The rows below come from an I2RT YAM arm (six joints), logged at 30 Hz.
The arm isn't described. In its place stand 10 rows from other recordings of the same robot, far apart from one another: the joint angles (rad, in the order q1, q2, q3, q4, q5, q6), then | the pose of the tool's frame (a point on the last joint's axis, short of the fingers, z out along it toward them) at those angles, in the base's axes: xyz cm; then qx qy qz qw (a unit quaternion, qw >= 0).
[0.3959 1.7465 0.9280 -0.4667 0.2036 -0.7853] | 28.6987, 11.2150, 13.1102, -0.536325, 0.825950, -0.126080, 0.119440
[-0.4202 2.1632 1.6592 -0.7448 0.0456 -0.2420] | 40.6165, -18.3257, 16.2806, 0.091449, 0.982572, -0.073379, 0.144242
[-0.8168 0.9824 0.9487 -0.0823 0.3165 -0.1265] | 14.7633, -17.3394, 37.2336, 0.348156, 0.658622, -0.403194, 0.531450
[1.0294 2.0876 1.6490 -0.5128 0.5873 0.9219] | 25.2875, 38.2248, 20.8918, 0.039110, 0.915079, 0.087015, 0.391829
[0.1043 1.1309 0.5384 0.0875 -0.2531 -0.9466] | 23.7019, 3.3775, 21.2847, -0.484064, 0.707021, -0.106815, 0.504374
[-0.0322 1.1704 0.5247 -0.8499 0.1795 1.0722] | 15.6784, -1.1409, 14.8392, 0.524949, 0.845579, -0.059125, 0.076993
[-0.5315 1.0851 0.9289 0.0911 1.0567 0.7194] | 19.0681, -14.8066, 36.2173, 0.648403, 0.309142, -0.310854, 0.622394
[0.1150 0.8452 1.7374 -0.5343 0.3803 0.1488] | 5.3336, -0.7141, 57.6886, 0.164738, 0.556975, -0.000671, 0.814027
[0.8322 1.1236 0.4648 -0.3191 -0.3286 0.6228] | 12.3778, 15.3008, 15.9689, -0.146123, 0.933340, 0.308474, 0.111208
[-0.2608 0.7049 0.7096 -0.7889 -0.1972 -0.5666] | 13.7774, -2.9550, 26.8795, -0.177279, 0.902695, -0.070059, 0.385754
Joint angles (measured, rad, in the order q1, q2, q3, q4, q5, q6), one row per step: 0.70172 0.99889 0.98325 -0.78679 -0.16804 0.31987; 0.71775 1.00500 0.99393 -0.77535 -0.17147 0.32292; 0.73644 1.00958 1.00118 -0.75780 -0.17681 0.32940; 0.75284 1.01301 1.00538 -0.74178 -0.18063 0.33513; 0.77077 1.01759 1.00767 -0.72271 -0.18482 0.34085; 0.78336 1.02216 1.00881 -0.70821 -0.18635 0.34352; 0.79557 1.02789 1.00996 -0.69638 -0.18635 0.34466; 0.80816 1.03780 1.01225 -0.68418 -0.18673 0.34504; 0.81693 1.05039 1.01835 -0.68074 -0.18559 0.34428; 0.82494 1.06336 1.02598 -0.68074 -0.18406 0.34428; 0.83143 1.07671 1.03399 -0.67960 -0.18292 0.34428; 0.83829 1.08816 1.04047 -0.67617 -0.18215 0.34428; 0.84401 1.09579 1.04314 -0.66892 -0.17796 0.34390; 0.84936 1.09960 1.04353 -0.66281 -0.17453 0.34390
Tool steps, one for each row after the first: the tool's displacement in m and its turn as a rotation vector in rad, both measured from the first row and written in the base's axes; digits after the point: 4 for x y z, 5 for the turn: -0.0005 0.0040 0.0032 0.01355 -0.00879 0.01629; -0.0014 0.0085 0.0061 0.03245 -0.01757 0.03429; -0.0024 0.0123 0.0081 0.04810 -0.02463 0.04957; -0.0034 0.0166 0.0096 0.06406 -0.03119 0.06675; -0.0039 0.0199 0.0103 0.07360 -0.03658 0.07877; -0.0044 0.0231 0.0105 0.07924 -0.04073 0.09030; -0.0043 0.0271 0.0104 0.08298 -0.04315 0.10296; -0.0036 0.0305 0.0102 0.08021 -0.04160 0.11137; -0.0029 0.0337 0.0101 0.07594 -0.03817 0.11819; -0.0019 0.0369 0.0101 0.07258 -0.03546 0.12380; -0.0012 0.0400 0.0102 0.07126 -0.03449 0.13008; -0.0006 0.0424 0.0101 0.07078 -0.03821 0.13305; -0.0006 0.0440 0.0099 0.07112 -0.04162 0.13593
